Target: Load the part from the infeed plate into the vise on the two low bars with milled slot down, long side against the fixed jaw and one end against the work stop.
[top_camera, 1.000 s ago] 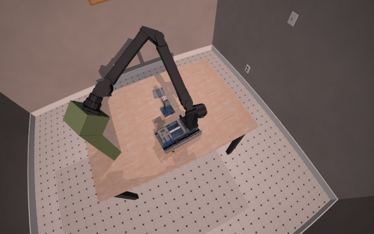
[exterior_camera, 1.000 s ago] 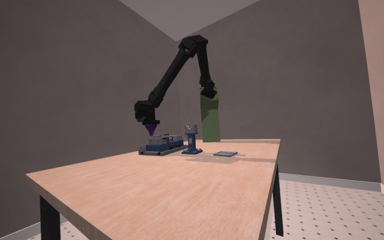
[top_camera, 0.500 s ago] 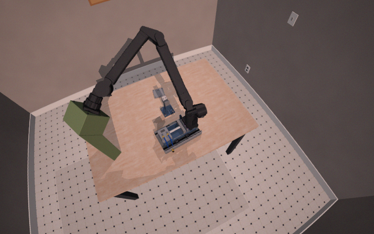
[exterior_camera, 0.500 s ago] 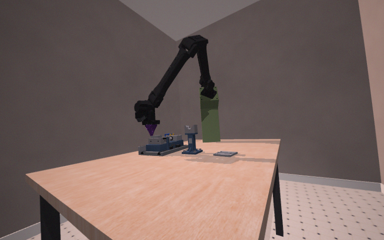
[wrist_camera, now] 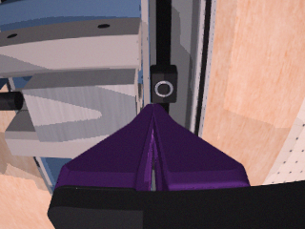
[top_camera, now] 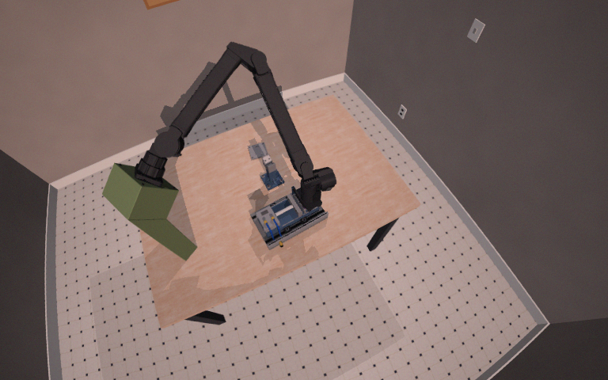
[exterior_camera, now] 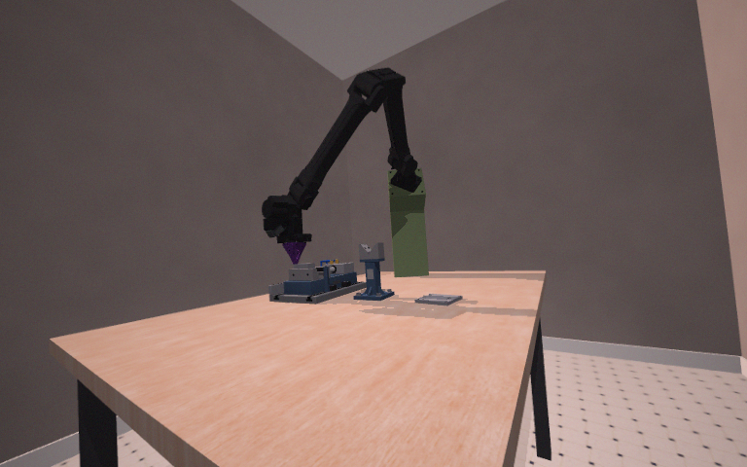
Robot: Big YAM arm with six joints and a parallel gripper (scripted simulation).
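My hand is 3 cm to the right of the part, 3 cm above it and 2 cm past it. Also, from my hand: fixed jaw: 6 cm to the left, 4 cm below; then work stop rod: 9 cm to the left, 5 cm behind, 3 cm below; then moving jaw: 6 cm behind, 4 cm below, 3 cm to the left.
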